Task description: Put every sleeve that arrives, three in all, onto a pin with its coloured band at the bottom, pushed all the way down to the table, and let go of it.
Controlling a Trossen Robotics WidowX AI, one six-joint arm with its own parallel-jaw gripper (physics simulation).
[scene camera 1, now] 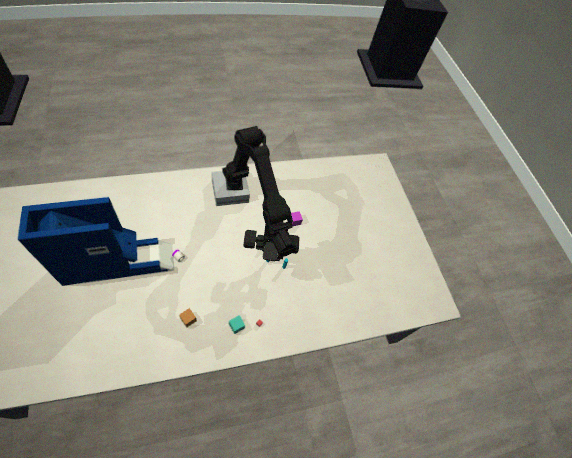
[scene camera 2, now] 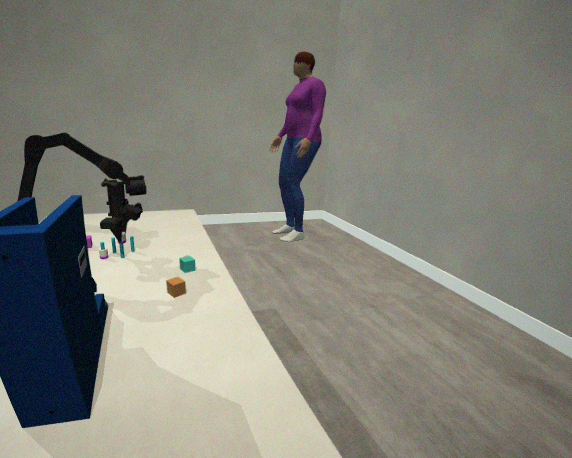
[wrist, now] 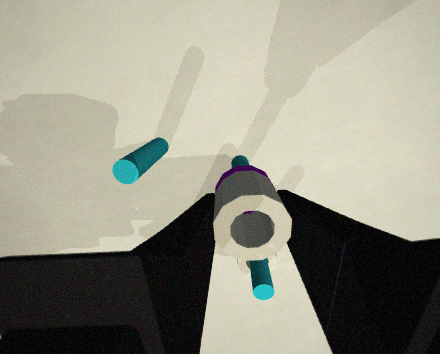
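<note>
My gripper (scene camera 1: 271, 256) (scene camera 2: 122, 237) (wrist: 245, 200) is shut on a pale grey sleeve (scene camera 2: 123, 236) (wrist: 246, 189), upright with its purple band at the lower end. It is above the table at pin-top height. In scene camera 2 it lines up with the top of a teal pin (scene camera 2: 122, 251); no pin shows inside its bore in the wrist view. Other pins (scene camera 2: 114, 245) (scene camera 2: 132, 244) (scene camera 1: 285, 263) (wrist: 142, 159) stand around. A second sleeve (scene camera 2: 103, 253) is low on a pin, purple band at the bottom. A third sleeve (scene camera 1: 178, 256) lies tilted or on its side by the chute.
A blue dispenser (scene camera 1: 85, 255) (scene camera 2: 72, 310) with a chute stands left of the arm. An orange cube (scene camera 1: 188, 317) (scene camera 2: 176, 287), a teal cube (scene camera 1: 237, 324) (scene camera 2: 187, 264) and a small red cube (scene camera 1: 259, 323) lie toward the near edge. A magenta block (scene camera 1: 297, 218) (scene camera 2: 89, 241) is beside the arm.
</note>
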